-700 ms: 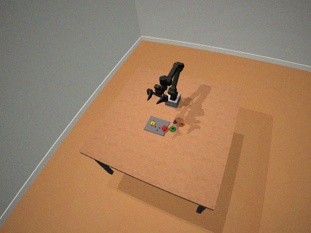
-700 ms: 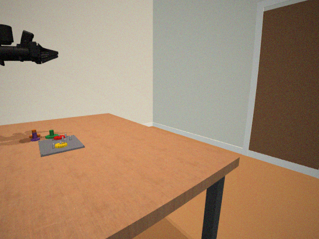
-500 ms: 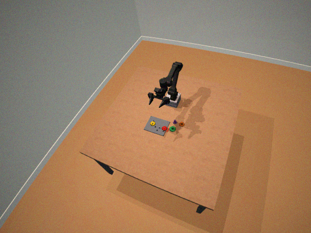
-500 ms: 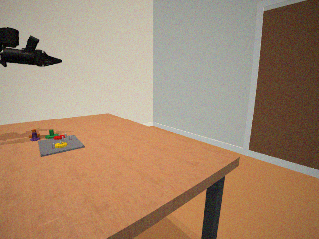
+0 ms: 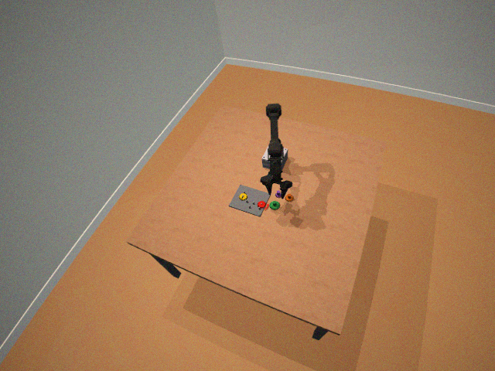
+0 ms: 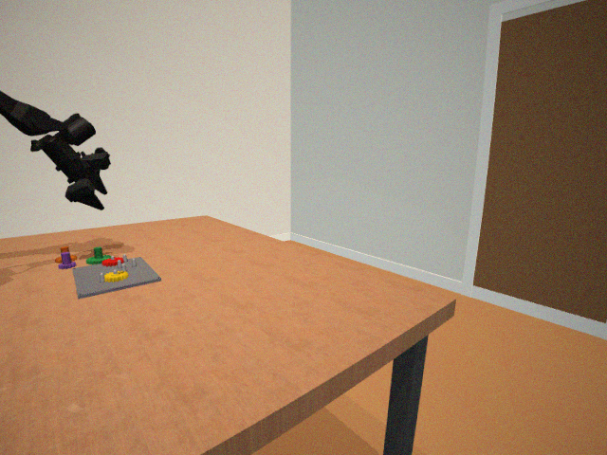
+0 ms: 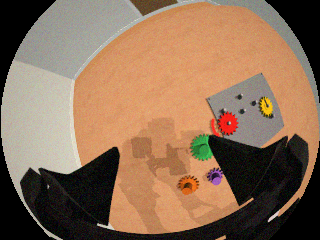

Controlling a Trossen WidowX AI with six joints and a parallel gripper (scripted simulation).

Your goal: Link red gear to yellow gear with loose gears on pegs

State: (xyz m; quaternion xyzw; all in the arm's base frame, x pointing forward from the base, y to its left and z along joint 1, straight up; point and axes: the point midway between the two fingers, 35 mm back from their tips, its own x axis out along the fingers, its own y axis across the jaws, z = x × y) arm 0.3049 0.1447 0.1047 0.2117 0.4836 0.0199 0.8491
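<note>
Now: the orange gear 120 mm behind my gripper tip, 30 mm to the left of it and 150 mm below it. Also, from my gripper tip: red arrow (70 mm to the right, 160 mm below); then red gear (100 mm to the right, 150 mm below); then green gear (30 mm behind, 30 mm to the right, 150 mm below).
</note>
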